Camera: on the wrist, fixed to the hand. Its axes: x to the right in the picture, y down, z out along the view.
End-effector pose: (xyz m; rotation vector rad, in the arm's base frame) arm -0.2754 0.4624 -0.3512 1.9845 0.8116 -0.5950
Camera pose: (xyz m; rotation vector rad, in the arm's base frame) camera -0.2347 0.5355 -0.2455 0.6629 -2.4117 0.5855
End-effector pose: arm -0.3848 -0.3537 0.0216 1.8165 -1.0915 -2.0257
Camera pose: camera -0.2885 -0.4280 0.0797 -1.2926 -1.4976 -0.0711
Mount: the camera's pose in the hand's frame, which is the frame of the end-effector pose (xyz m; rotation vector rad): -0.0211 0.0593 -0.1192 -0.0867 0.7940 -2.9886
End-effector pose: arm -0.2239 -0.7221 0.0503 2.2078 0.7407 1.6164
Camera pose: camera -0.3282 -0.7894 0.1028 -0.9171 1.8668 0.1707
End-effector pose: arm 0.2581 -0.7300 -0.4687 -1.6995 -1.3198 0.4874
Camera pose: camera 0.3734 -0.7994 -0.4609 1.1464 -1.4904 -1.6357
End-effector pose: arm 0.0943 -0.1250 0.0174 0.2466 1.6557 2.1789
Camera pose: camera 0.0577 -0.2524 0.0418 -1.7886 0.2951 -0.3032
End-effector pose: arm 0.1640 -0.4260 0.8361 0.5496 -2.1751 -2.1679
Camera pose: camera 0.2011 -0.5372 0.9027 -2.0809 -0.4272 0.0039
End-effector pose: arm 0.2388 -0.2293 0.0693 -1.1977 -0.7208 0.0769
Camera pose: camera 0.3060 -0.3127 -0.0125 0.8072 -1.0068 -2.5932
